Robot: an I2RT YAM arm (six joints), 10 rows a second.
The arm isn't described. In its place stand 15 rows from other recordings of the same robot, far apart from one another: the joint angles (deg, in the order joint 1, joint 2, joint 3, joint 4, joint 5, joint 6), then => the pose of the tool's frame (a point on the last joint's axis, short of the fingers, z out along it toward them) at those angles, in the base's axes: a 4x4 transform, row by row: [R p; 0 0 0 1], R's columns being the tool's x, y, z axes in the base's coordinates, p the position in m.
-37.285, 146.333, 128.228, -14.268, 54.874, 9.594 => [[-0.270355, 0.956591, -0.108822, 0.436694], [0.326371, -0.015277, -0.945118, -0.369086], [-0.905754, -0.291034, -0.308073, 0.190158], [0, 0, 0, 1]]
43.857, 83.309, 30.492, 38.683, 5.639, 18.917 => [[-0.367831, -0.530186, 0.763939, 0.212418], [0.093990, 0.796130, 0.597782, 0.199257], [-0.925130, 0.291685, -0.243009, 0.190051], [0, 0, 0, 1]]
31.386, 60.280, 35.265, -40.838, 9.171, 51.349 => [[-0.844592, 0.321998, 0.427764, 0.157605], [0.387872, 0.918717, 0.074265, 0.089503], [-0.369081, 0.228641, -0.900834, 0.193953], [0, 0, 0, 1]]
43.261, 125.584, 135.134, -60.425, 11.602, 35.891 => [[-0.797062, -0.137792, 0.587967, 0.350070], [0.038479, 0.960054, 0.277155, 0.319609], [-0.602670, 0.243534, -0.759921, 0.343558], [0, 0, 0, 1]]
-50.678, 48.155, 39.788, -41.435, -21.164, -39.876 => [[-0.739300, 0.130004, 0.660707, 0.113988], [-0.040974, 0.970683, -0.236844, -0.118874], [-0.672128, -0.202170, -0.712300, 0.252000], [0, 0, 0, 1]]
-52.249, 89.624, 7.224, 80.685, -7.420, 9.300 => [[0.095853, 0.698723, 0.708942, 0.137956], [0.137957, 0.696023, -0.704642, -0.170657], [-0.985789, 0.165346, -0.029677, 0.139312], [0, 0, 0, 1]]
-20.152, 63.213, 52.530, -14.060, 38.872, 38.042 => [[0.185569, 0.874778, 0.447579, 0.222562], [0.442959, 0.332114, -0.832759, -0.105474], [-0.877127, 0.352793, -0.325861, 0.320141], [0, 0, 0, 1]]
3.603, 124.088, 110.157, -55.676, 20.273, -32.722 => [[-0.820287, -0.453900, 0.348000, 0.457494], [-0.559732, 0.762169, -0.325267, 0.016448], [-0.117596, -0.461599, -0.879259, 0.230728], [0, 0, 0, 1]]
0.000, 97.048, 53.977, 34.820, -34.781, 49.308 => [[-0.521613, -0.259261, 0.812837, 0.374512], [0.622760, 0.535507, 0.570441, 0.020308], [-0.583172, 0.803752, -0.117870, 0.237210], [0, 0, 0, 1]]
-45.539, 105.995, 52.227, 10.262, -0.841, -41.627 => [[-0.829542, 0.207559, 0.518440, 0.256338], [-0.102995, 0.855574, -0.507332, -0.260460], [-0.548865, -0.474250, -0.688356, 0.129671], [0, 0, 0, 1]]
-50.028, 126.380, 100.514, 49.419, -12.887, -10.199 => [[0.143627, 0.651440, 0.744981, 0.341980], [-0.440024, 0.716318, -0.541542, -0.395601], [-0.886425, -0.250030, 0.389532, 0.316588], [0, 0, 0, 1]]
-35.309, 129.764, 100.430, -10.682, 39.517, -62.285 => [[-0.990813, -0.072202, 0.114357, 0.402722], [-0.135109, 0.490788, -0.860739, -0.312996], [0.006022, -0.868282, -0.496034, 0.183475], [0, 0, 0, 1]]
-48.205, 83.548, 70.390, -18.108, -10.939, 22.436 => [[-0.081616, 0.708675, 0.700799, 0.228762], [0.653541, 0.568925, -0.499207, -0.245765], [-0.752478, 0.417257, -0.509581, 0.321935], [0, 0, 0, 1]]
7.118, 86.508, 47.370, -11.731, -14.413, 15.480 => [[-0.815439, -0.060439, 0.575679, 0.296868], [0.158681, 0.933094, 0.322731, 0.046002], [-0.556668, 0.354517, -0.751291, 0.184760], [0, 0, 0, 1]]
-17.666, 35.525, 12.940, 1.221, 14.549, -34.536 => [[-0.578842, 0.228815, 0.782679, 0.145357], [-0.391549, 0.763943, -0.512914, -0.055680], [-0.715284, -0.603353, -0.352610, 0.188696], [0, 0, 0, 1]]
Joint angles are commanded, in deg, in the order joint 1, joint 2, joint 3, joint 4, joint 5, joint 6. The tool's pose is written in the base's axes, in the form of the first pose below.
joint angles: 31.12 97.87 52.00 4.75 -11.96 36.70
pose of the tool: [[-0.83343, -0.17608, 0.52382, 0.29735], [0.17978, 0.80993, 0.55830, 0.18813], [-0.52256, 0.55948, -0.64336, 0.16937], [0, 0, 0, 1]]
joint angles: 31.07 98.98 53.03 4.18 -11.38 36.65
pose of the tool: [[-0.83502, -0.16645, 0.52444, 0.30121], [0.18008, 0.81797, 0.54635, 0.18969], [-0.51991, 0.55066, -0.65305, 0.16735], [0, 0, 0, 1]]
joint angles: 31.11 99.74 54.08 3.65 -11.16 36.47
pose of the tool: [[-0.83529, -0.16606, 0.52413, 0.30444], [0.17704, 0.82128, 0.54236, 0.19177], [-0.52052, 0.54583, -0.65660, 0.16751], [0, 0, 0, 1]]
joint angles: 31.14 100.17 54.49 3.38 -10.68 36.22
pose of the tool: [[-0.83432, -0.16425, 0.52625, 0.30584], [0.17432, 0.82701, 0.53448, 0.19250], [-0.52300, 0.53766, -0.66135, 0.16664], [0, 0, 0, 1]]
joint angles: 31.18 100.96 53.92 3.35 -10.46 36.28
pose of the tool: [[-0.84413, -0.15126, 0.51436, 0.30455], [0.16933, 0.83505, 0.52347, 0.19185], [-0.50870, 0.52897, -0.67928, 0.15898], [0, 0, 0, 1]]
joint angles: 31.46 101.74 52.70 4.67 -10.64 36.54
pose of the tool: [[-0.85167, -0.14742, 0.50291, 0.30155], [0.16490, 0.83550, 0.52416, 0.19221], [-0.49746, 0.52934, -0.68727, 0.15008], [0, 0, 0, 1]]
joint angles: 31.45 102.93 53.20 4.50 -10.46 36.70
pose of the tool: [[-0.85741, -0.13688, 0.49610, 0.30373], [0.16450, 0.84051, 0.51622, 0.19334], [-0.48763, 0.52422, -0.69814, 0.14527], [0, 0, 0, 1]]
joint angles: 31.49 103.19 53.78 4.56 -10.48 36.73
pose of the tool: [[-0.85493, -0.14013, 0.49945, 0.30572], [0.16593, 0.83836, 0.51925, 0.19487], [-0.49148, 0.52680, -0.69349, 0.14665], [0, 0, 0, 1]]
